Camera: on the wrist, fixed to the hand. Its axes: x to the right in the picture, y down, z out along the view.
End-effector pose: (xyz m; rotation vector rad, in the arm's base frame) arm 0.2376 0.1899 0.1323 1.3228 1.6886 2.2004
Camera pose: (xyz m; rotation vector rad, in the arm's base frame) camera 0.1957 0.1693 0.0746 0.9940 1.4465 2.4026
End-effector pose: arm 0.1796 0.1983 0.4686 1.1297 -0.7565 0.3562
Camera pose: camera 0.2178 0.2176 0.4079 0.9029 -0.5749 0.2473
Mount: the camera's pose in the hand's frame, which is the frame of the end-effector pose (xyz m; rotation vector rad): -0.0178 -0.0567 -0.0445 -0.2400 0.1586 -0.1152
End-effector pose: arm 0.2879 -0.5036 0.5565 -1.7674 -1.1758 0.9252
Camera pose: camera 0.3017 -0.5163 0.6283 -1.9002 -1.3123 0.5841
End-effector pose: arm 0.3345 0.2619 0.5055 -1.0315 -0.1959 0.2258
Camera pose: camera 0.3345 0.1923 0.5313 -1.2665 -0.1400 0.0150
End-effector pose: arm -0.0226 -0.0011 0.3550 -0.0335 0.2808 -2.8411
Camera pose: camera -0.0236 0.0656 0.3225 0.1310 0.6733 -2.9108
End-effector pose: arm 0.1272 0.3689 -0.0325 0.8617 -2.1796 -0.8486
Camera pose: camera 0.1896 0.3350 -0.0541 0.9069 -1.8617 -1.0374
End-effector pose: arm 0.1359 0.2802 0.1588 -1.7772 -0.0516 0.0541
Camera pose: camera 0.1207 0.2472 0.2236 -2.0091 -0.0473 -0.1831
